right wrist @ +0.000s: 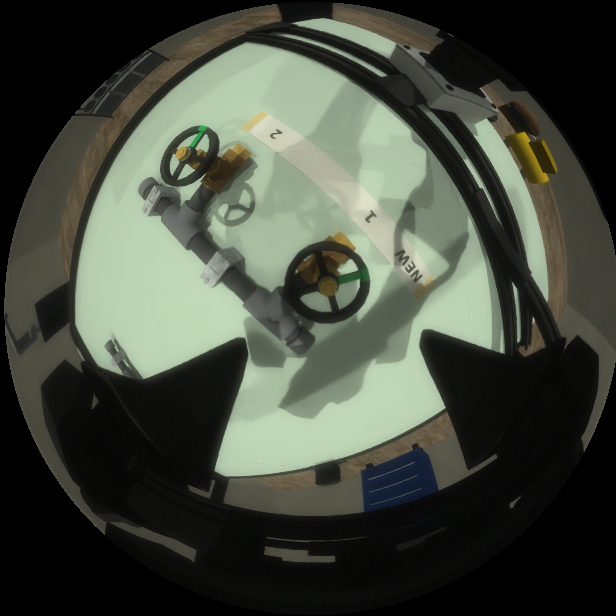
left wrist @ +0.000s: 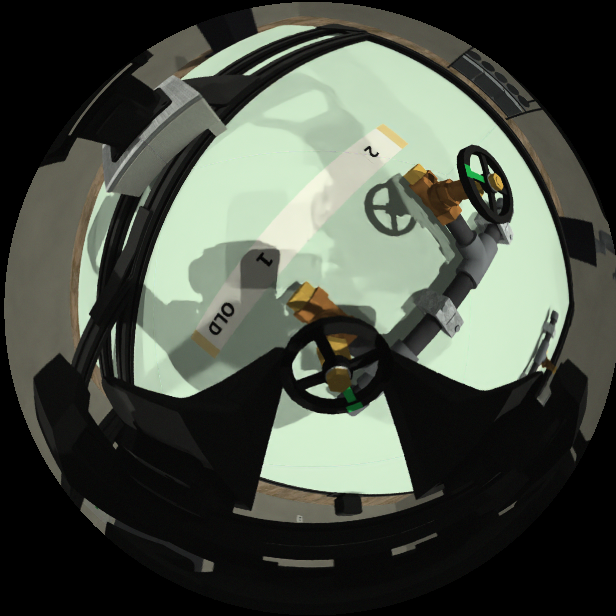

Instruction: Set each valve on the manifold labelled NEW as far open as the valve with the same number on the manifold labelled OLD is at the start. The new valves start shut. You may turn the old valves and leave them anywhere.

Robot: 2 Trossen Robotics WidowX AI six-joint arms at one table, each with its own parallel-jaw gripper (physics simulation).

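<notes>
In the left wrist view my left gripper point(left wrist: 336, 373) is shut on the black handwheel of OLD valve 1 point(left wrist: 335, 365), whose green mark point(left wrist: 352, 401) points toward the camera. OLD valve 2 point(left wrist: 485, 182) stands farther along the grey pipe point(left wrist: 459, 281), beside the label strip point(left wrist: 298, 229) marked OLD, 1 and 2. In the right wrist view my right gripper point(right wrist: 333, 367) is open and empty, held above NEW valve 1 point(right wrist: 327, 281), whose green mark point(right wrist: 353, 276) points right. NEW valve 2 point(right wrist: 189, 155) sits at the far end of its pipe point(right wrist: 224, 261), with its green mark pointing up.
The NEW label strip point(right wrist: 344, 195) lies to the right of the new manifold. Black cables point(right wrist: 494, 189) run along the right side. A blue crate point(right wrist: 396, 479) sits beyond the table edge, and a yellow object point(right wrist: 531, 155) at the upper right.
</notes>
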